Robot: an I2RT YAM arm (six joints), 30 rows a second.
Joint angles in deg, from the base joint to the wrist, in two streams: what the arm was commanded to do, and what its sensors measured. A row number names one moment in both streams.
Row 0, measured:
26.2, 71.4, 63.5, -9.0, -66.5, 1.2
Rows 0 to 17, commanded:
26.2, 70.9, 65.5, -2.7, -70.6, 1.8
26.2, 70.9, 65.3, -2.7, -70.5, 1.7
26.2, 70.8, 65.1, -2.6, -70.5, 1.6
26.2, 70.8, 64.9, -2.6, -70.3, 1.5
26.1, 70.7, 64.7, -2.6, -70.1, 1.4
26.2, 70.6, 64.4, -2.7, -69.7, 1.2
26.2, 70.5, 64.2, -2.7, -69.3, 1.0
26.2, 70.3, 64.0, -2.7, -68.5, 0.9
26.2, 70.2, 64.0, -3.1, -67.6, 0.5
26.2, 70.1, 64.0, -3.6, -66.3, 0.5
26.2, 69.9, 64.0, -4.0, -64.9, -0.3
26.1, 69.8, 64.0, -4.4, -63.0, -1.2
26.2, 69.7, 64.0, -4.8, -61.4, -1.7
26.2, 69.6, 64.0, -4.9, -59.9, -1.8
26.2, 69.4, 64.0, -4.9, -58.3, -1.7
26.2, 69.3, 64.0, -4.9, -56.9, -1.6
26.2, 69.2, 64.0, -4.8, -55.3, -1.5
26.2, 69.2, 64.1, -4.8, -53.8, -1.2
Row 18, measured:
25.6, 71.2, 63.1, -8.8, -60.1, 0.0
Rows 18 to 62, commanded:
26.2, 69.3, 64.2, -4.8, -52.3, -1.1
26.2, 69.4, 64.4, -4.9, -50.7, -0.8
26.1, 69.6, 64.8, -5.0, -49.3, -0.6
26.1, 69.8, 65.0, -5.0, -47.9, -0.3
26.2, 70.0, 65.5, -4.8, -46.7, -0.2
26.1, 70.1, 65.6, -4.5, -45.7, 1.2
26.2, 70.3, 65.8, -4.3, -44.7, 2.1
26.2, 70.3, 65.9, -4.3, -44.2, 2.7
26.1, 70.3, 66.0, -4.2, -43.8, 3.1
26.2, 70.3, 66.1, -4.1, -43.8, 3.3
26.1, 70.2, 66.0, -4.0, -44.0, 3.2
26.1, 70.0, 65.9, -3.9, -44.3, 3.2
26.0, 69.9, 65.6, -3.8, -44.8, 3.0
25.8, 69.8, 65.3, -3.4, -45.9, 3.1
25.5, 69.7, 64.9, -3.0, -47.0, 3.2
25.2, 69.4, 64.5, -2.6, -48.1, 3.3
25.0, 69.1, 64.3, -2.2, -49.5, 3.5
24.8, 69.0, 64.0, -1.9, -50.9, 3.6
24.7, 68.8, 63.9, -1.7, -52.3, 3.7
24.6, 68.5, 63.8, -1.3, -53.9, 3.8
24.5, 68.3, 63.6, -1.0, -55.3, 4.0
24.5, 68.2, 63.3, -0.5, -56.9, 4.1
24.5, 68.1, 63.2, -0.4, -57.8, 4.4
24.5, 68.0, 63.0, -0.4, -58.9, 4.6
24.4, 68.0, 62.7, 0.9, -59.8, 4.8
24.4, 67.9, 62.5, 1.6, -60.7, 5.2
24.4, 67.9, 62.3, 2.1, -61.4, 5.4
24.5, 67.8, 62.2, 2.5, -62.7, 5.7
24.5, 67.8, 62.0, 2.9, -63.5, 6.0
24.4, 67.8, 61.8, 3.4, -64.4, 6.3
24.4, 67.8, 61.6, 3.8, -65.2, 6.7
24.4, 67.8, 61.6, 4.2, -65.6, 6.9
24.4, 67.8, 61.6, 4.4, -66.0, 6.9
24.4, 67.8, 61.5, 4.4, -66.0, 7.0
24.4, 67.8, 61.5, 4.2, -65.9, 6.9
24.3, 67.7, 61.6, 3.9, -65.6, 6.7
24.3, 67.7, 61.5, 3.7, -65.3, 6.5
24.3, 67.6, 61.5, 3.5, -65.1, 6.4
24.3, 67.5, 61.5, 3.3, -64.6, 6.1
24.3, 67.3, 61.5, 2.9, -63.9, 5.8
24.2, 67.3, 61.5, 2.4, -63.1, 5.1
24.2, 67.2, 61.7, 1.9, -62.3, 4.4
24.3, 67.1, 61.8, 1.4, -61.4, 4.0
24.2, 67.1, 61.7, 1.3, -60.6, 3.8
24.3, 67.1, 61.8, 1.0, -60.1, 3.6
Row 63, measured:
24.3, 70.0, 61.0, -2.2, -61.3, 5.8
